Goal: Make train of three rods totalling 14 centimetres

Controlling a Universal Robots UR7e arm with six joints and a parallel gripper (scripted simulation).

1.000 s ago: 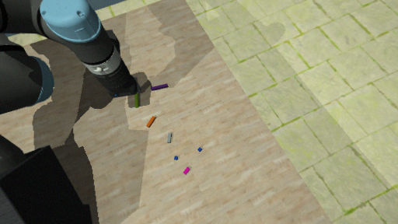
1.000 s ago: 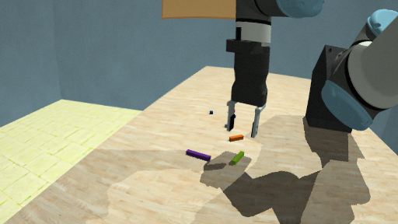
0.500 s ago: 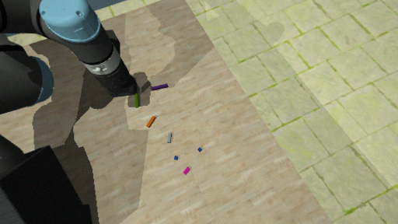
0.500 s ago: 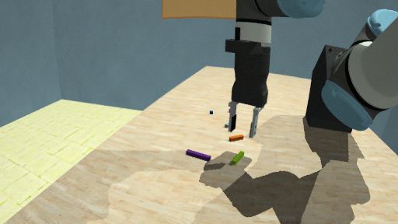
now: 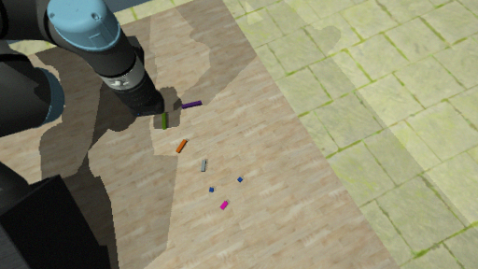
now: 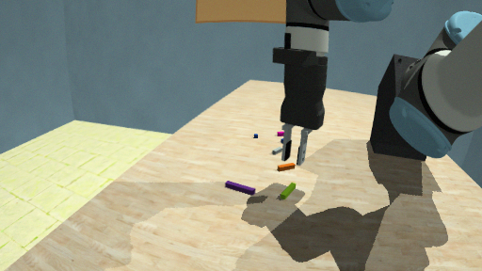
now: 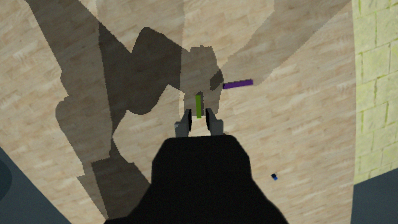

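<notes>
My gripper is now 80 mm above the lime rod. From my hand the other things lie so: orange rod (20 mm ahead, 100 mm to the right, 80 mm below); grey rod (50 mm ahead, 180 mm to the right, 80 mm below); purple rod (90 mm ahead, 10 mm to the left, 80 mm below).
</notes>
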